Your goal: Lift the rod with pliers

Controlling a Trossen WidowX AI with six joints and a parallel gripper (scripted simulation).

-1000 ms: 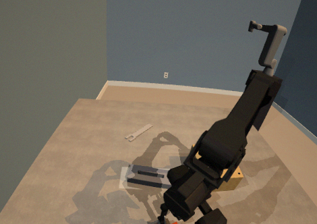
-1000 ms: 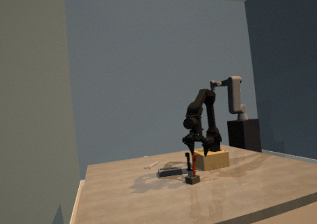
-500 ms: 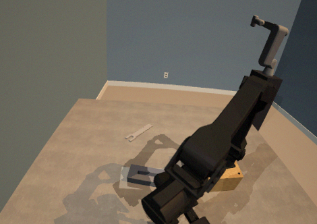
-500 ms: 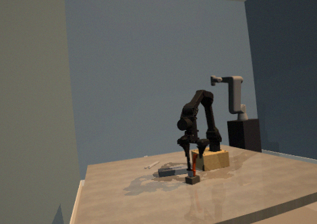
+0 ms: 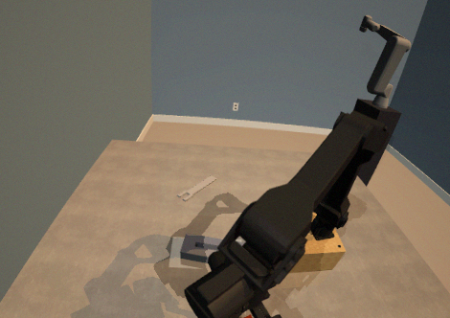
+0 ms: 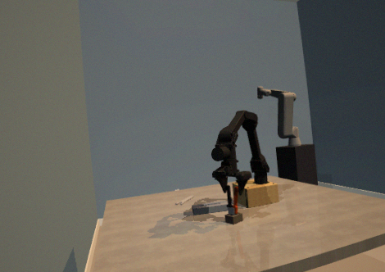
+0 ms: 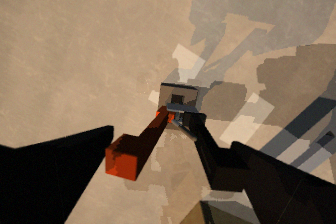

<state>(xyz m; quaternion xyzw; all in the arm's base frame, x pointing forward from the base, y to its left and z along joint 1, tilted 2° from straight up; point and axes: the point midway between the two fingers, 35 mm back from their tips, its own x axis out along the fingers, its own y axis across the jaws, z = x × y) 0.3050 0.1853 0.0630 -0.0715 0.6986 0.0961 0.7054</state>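
My gripper tip is 10 mm past the orange handle, 10 mm to the right of it and 20 mm above it. From my gripper tip the other things lie so: grey channel block (230 mm to the right, 110 mm below); then dark holster (10 mm to the right, 110 mm below); then metal rod (230 mm to the right, 110 mm below).
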